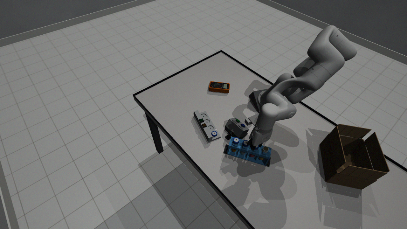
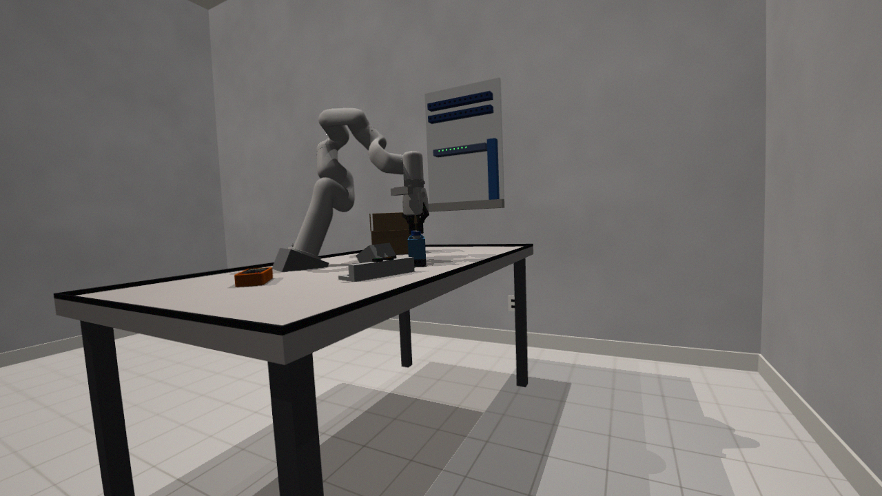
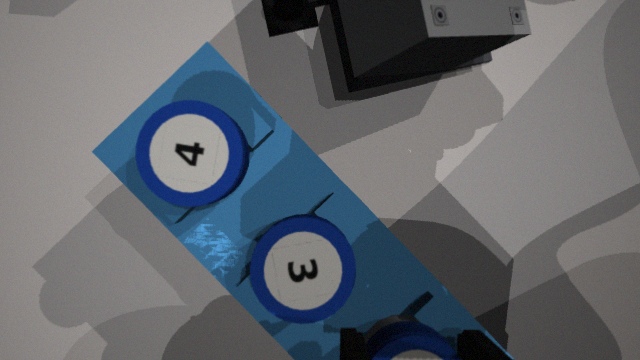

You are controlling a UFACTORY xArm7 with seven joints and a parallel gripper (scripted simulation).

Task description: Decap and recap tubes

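Right now my hand is 1 cm above the cap 2. From my hand the other things lie so: cap 3: 3 cm ahead, 4 cm to the right, 1 cm below; then blue key: 5 cm behind, 17 cm to the right, 6 cm below; then cap 4: 7 cm ahead, 8 cm to the right, 1 cm below.
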